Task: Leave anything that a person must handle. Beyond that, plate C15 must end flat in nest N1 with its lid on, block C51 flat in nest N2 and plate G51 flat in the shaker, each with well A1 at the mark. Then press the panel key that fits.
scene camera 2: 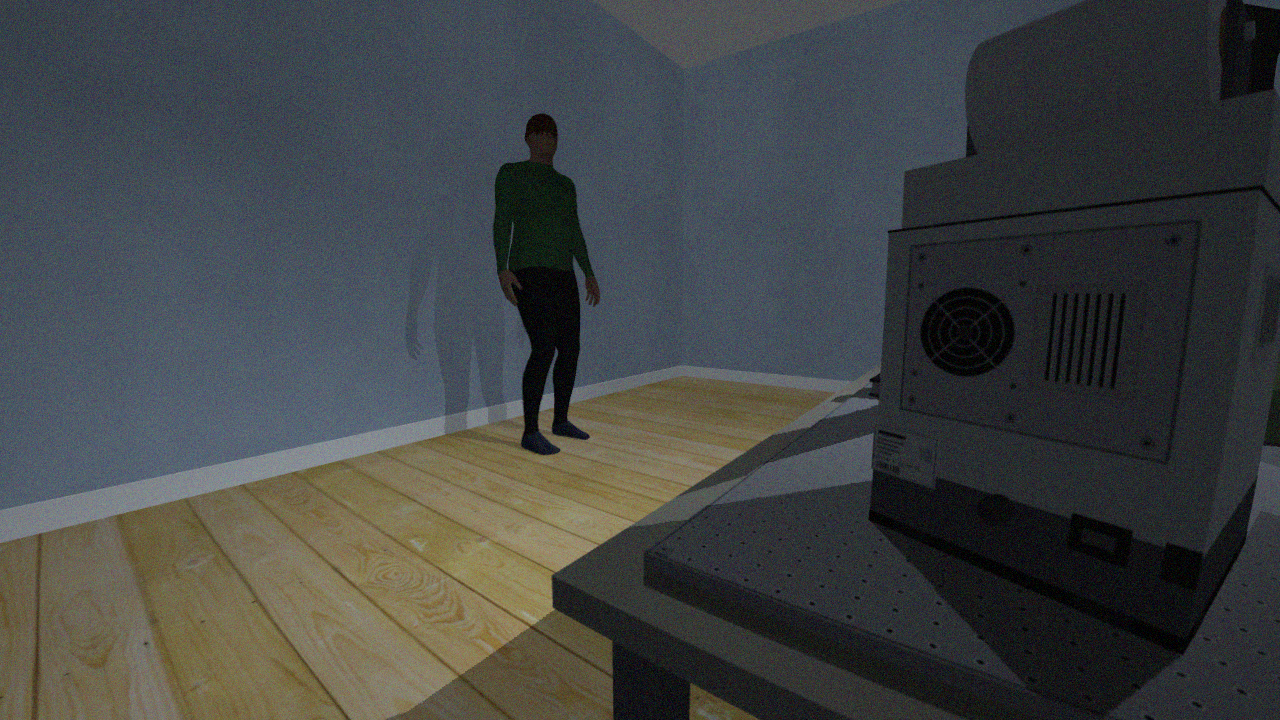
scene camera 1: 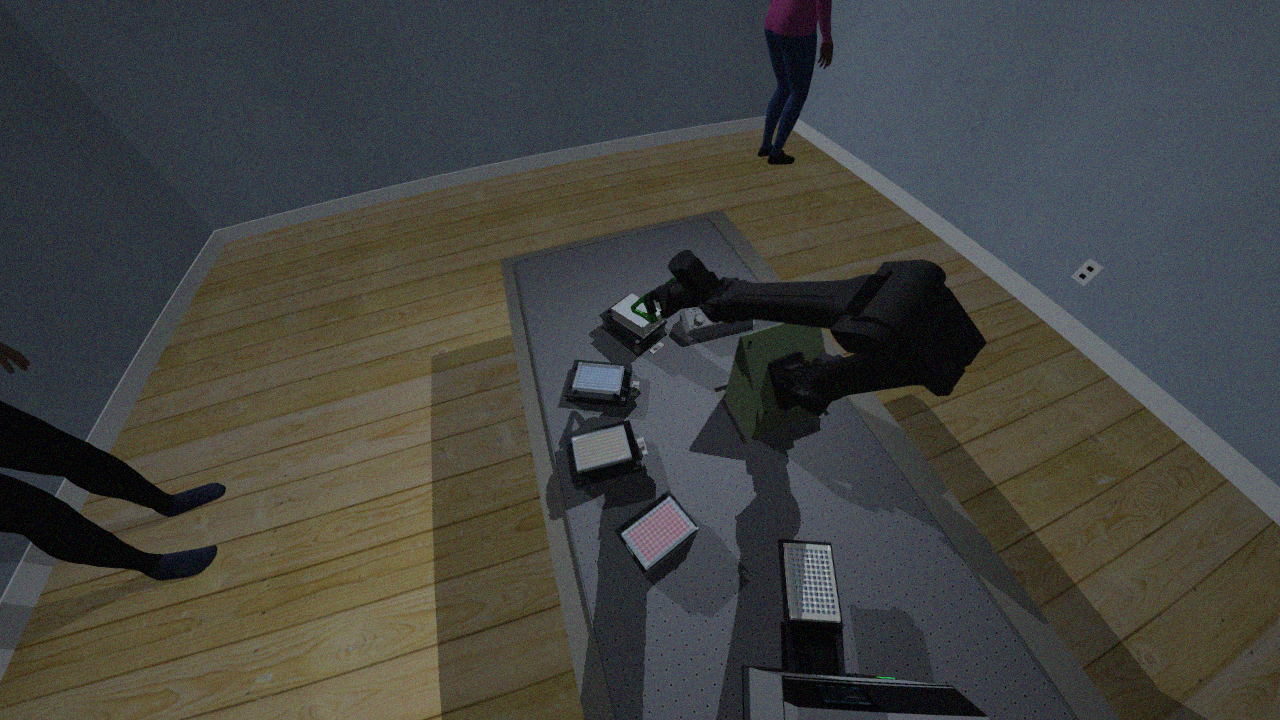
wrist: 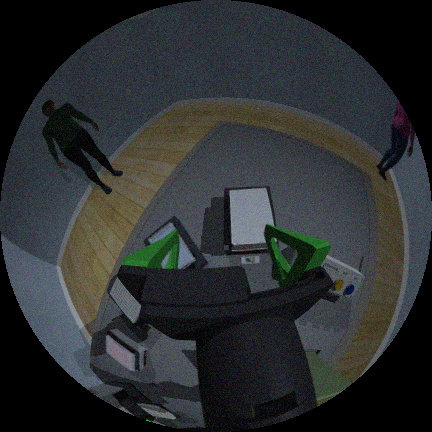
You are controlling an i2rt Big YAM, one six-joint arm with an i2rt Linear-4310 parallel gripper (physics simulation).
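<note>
My gripper is open and empty, its green fingers above and near a white-topped plate on a dark nest. A bluish plate sits on a second nest, partly behind a finger in the wrist view. A cream plate sits on a third. A pink-welled plate and a white plate with dark wells are farther along the table. The key panel shows yellow and blue keys. Plate names, nest names and A1 marks are unreadable.
A green board stands near the arm. A large grey instrument stands at the table's end. A person in green and one in pink stand on the floor off the table.
</note>
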